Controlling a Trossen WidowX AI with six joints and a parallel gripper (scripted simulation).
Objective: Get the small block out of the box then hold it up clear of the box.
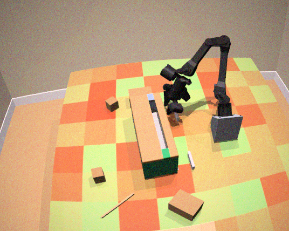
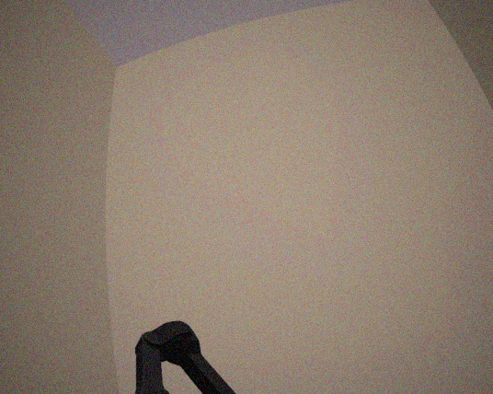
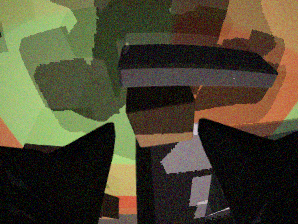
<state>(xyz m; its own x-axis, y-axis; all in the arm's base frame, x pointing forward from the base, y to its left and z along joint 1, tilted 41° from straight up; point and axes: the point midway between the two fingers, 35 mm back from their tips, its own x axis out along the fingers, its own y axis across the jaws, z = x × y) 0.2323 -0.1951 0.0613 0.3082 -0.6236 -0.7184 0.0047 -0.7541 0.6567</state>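
Now: gripper tip 20 mm past the brown block. Round my gripper tip: long box: 180 mm to the left, 60 mm ahead, 50 mm above; thin stick: 490 mm to the left, 300 mm ahead, 10 mm below.
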